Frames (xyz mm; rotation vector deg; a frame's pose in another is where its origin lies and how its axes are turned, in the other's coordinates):
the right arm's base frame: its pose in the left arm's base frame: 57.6 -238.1 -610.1 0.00 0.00 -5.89
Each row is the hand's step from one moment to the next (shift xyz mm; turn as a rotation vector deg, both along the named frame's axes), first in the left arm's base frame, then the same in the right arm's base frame.
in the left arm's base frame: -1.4 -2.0 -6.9 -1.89 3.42 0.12
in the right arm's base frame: -1.2 -2.1 -6.9 -2.23 3.21 0.12
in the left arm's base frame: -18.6 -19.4 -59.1 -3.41 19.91 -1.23
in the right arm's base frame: -16.5 -21.2 -59.1 -5.44 19.45 -1.23
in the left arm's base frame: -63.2 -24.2 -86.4 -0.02 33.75 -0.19
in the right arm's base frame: -60.4 -30.6 -86.4 -3.48 33.57 -0.19
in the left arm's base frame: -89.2 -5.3 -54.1 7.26 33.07 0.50
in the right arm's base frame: -88.2 -14.4 -54.1 3.83 33.64 0.50
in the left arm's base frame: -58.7 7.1 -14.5 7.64 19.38 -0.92
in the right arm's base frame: -59.1 1.0 -14.5 5.61 20.06 -0.92
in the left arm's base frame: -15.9 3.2 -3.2 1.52 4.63 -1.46
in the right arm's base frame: -16.1 1.6 -3.2 1.04 4.76 -1.46
